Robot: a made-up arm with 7 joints. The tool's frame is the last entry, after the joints.
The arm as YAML. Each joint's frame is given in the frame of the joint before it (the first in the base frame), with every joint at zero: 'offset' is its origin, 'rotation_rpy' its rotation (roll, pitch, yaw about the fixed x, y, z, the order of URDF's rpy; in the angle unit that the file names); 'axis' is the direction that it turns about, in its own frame. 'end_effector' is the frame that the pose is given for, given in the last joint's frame.
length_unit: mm
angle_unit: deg
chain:
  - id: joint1
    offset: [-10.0, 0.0, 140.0]
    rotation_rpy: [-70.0, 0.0, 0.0]
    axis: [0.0, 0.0, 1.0]
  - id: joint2
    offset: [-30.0, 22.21, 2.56]
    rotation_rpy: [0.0, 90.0, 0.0]
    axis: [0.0, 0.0, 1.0]
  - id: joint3
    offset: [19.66, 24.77, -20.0]
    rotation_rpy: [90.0, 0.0, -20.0]
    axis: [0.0, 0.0, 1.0]
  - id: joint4
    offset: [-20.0, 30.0, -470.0]
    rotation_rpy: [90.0, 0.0, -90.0]
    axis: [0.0, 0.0, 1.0]
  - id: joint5
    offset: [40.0, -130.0, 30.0]
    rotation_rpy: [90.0, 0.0, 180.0]
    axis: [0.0, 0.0, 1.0]
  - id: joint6
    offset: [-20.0, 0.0, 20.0]
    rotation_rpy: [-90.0, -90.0, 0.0]
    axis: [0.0, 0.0, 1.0]
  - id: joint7
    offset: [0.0, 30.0, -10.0]
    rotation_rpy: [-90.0, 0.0, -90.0]
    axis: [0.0, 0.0, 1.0]
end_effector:
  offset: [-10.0, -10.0, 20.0]
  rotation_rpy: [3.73, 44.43, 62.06]
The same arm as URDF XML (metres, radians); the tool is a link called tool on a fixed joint. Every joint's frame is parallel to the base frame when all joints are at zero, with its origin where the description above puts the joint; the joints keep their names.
<robot name="arm">
  <joint name="joint1" type="continuous">
    <parent link="base"/>
    <child link="link1"/>
    <origin xyz="-0.01 0 0.14"/>
    <axis xyz="0 0.9397 0.342"/>
  </joint>
  <joint name="joint2" type="continuous">
    <parent link="link1"/>
    <child link="link2"/>
    <origin xyz="-0.03 0.01 -0.02"/>
    <axis xyz="1 0 0"/>
  </joint>
  <joint name="joint3" type="continuous">
    <parent link="link2"/>
    <child link="link3"/>
    <origin xyz="-0.02 -0.01 -0.03"/>
    <axis xyz="0 0 1"/>
  </joint>
  <joint name="joint4" type="continuous">
    <parent link="link3"/>
    <child link="link4"/>
    <origin xyz="0.03 0.02 -0.47"/>
    <axis xyz="0 1 0"/>
  </joint>
  <joint name="joint5" type="continuous">
    <parent link="link4"/>
    <child link="link5"/>
    <origin xyz="-0.04 0.03 -0.13"/>
    <axis xyz="0 0 1"/>
  </joint>
  <joint name="joint6" type="continuous">
    <parent link="link5"/>
    <child link="link6"/>
    <origin xyz="-0.02 0 0.02"/>
    <axis xyz="0 1 0"/>
  </joint>
  <joint name="joint7" type="continuous">
    <parent link="link6"/>
    <child link="link7"/>
    <origin xyz="0.03 -0.01 0"/>
    <axis xyz="0 0 1"/>
  </joint>
  <joint name="tool_fixed" type="fixed">
    <parent link="link7"/>
    <child link="tool"/>
    <origin xyz="0.01 0.01 0.02" rpy="0.0651 0.7754 -2.0584"/>
  </joint>
  <link name="base"/>
  <link name="link1"/>
  <link name="link2"/>
  <link name="link3"/>
  <link name="link4"/>
  <link name="link5"/>
  <link name="link6"/>
  <link name="link7"/>
  <link name="tool"/>
</robot>

